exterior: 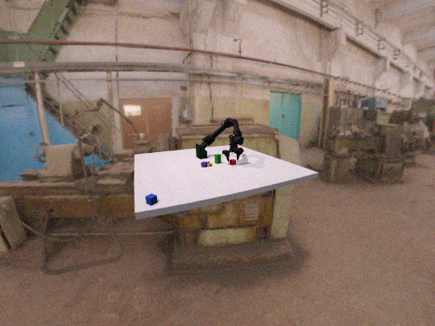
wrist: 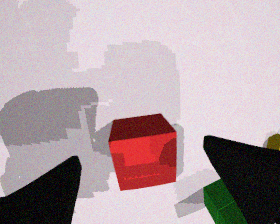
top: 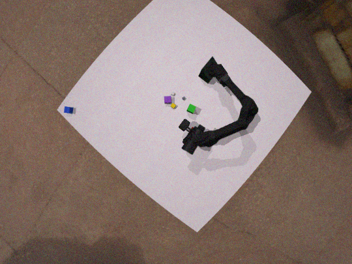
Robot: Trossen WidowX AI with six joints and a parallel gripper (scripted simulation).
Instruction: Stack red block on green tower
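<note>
The red block lies 10 mm below my gripper tip. Also, from my gripper tip: purple block (240 mm to the right, 70 mm behind, 10 mm below); small yellow block (190 mm to the right, 60 mm behind, 20 mm below); tiny grey block (160 mm to the right, 140 mm behind, 20 mm below).
</note>
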